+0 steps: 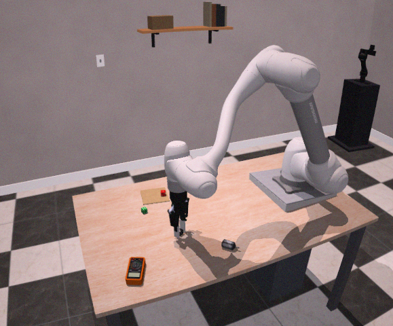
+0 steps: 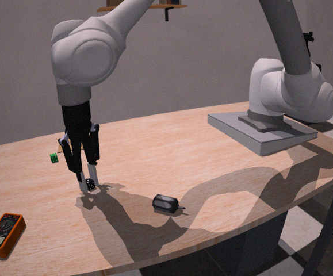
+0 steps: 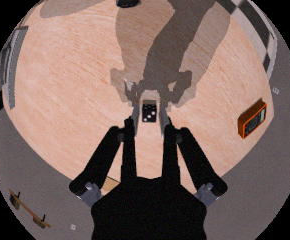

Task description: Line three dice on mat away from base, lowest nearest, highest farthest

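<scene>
My gripper is now 2 cm above the black die. Round my hand: orange multimeter: 23 cm ahead, 19 cm to the left, 2 cm below; dark cylindrical part: 19 cm behind, 16 cm to the left, 2 cm below; green die: 13 cm ahead, 22 cm to the right, 2 cm below.
</scene>
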